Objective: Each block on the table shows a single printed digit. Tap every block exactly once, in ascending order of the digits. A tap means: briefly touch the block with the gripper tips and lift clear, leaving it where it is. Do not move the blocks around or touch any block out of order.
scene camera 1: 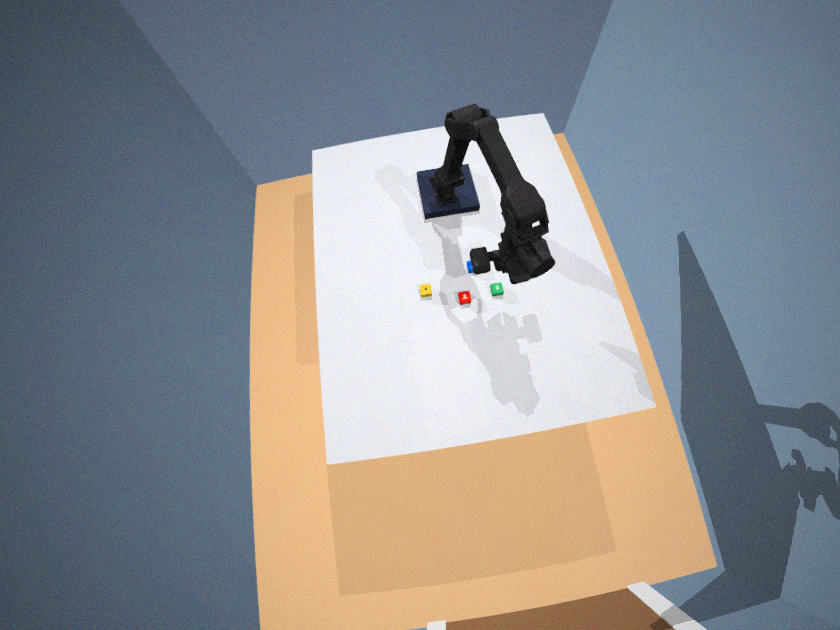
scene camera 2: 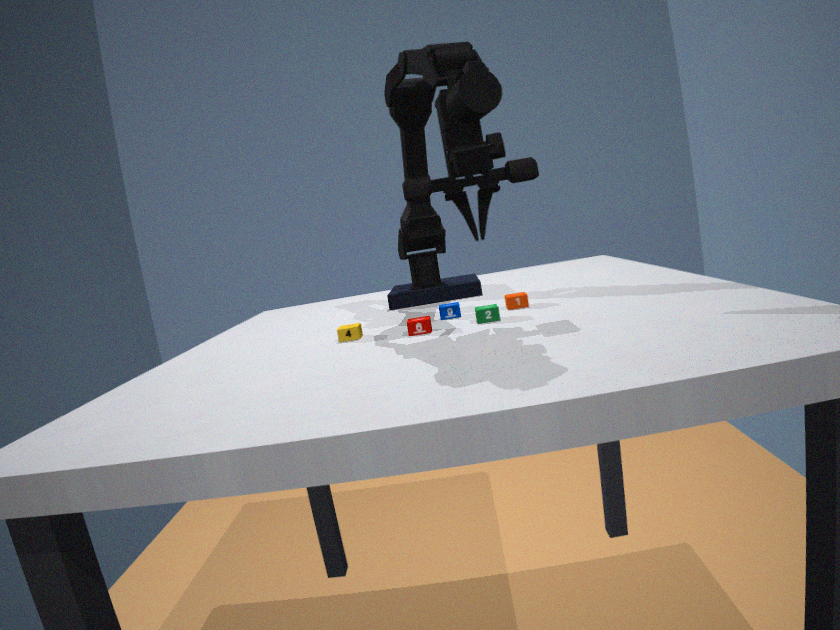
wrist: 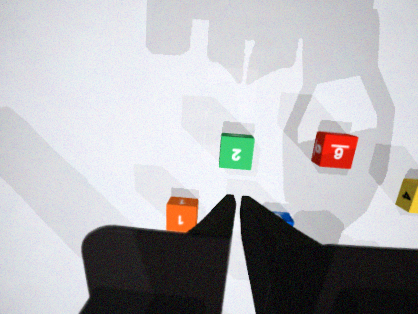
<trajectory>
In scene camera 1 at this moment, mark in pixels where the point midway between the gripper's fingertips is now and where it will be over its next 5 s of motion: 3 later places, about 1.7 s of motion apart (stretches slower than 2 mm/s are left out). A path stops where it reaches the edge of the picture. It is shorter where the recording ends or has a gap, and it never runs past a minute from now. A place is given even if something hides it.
The gripper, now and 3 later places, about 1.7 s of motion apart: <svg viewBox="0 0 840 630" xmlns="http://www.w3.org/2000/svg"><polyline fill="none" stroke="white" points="504,271 502,274 427,289 465,284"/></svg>
</trajectory>
